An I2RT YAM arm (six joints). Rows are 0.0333 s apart.
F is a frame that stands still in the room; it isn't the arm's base.
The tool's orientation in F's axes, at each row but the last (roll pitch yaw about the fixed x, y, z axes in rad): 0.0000, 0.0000, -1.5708; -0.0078, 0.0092, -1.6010; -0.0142, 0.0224, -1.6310; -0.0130, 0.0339, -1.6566; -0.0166, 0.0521, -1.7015; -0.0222, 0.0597, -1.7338; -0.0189, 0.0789, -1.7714; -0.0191, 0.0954, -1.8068
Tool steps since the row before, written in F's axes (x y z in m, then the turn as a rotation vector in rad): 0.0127, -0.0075, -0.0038, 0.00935, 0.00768, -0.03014; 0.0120, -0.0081, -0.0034, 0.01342, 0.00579, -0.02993; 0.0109, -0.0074, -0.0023, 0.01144, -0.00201, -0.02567; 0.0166, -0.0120, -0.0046, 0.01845, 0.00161, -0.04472; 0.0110, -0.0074, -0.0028, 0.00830, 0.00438, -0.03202; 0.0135, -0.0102, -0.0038, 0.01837, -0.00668, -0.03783; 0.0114, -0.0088, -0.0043, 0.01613, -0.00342, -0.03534; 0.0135, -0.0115, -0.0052, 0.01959, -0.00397, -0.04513
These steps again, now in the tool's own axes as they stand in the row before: 0.0075, 0.0127, -0.0038, -0.00768, 0.00935, -0.03014; 0.0078, 0.0123, -0.0032, -0.00592, 0.01347, -0.02988; 0.0068, 0.0114, -0.0020, 0.00189, 0.01190, -0.02547; 0.0107, 0.0176, -0.0040, -0.00167, 0.01883, -0.04456; 0.0060, 0.0119, -0.0023, -0.00375, 0.00819, -0.03213; 0.0081, 0.0150, -0.0030, 0.00586, 0.02004, -0.03711; 0.0067, 0.0130, -0.0035, 0.00292, 0.01715, -0.03490; 0.0085, 0.0159, -0.0041, 0.00358, 0.02083, -0.04460
